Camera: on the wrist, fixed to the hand. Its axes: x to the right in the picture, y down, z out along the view.
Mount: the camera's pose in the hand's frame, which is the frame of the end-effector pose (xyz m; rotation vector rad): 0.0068 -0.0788 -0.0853 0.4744 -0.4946 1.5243
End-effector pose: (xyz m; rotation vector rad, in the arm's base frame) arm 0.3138 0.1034 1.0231 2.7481 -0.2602 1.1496
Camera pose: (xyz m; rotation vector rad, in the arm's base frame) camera 0.2768 0.1969 1.0815 -1.6438 1.5386 -0.3142
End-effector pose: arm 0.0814 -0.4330 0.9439 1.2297 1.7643 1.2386
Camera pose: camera -0.0215 -0.4639 0.8993 -2.8609 -0.4932 -0.8855
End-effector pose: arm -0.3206 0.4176 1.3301 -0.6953 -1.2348 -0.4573
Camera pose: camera -0.3116 0.3021 1.3405 -1.1307 -0.8613 1.2770
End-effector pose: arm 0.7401 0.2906 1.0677 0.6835 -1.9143 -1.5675
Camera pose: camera 0.7980 0.2123 1.0041 -0.9761 -2.1443 -0.2726
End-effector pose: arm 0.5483 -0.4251 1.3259 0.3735 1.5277 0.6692
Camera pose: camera 0.4770 -0.4972 1.2690 1.9901 0.6690 1.1999
